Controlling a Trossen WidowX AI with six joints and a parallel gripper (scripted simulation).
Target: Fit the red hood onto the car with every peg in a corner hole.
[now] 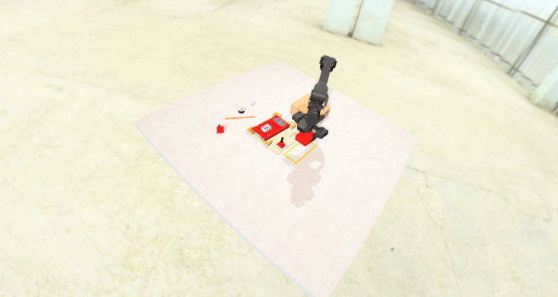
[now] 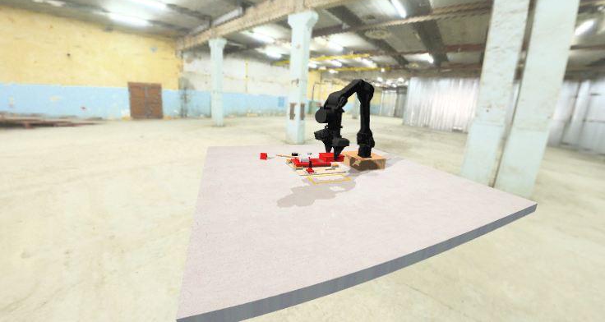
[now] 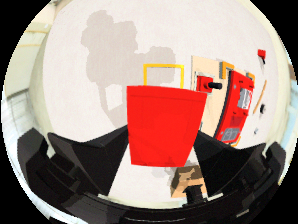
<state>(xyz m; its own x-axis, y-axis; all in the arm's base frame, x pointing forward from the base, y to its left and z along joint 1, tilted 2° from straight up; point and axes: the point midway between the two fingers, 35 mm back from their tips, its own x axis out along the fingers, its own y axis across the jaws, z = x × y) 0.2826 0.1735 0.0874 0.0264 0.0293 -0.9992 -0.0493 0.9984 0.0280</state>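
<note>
Now: the engine block 6 cm ahead of my gripper tip, 22 cm to the right of it and 8 cm below it. Also, from my gripper tip: red hood (1 cm above); thin wooden stick (10 cm ahead, 40 cm to the right, 10 cm below); tan jig (2 cm ahead, 20 cm to the right, 9 cm below).
</note>
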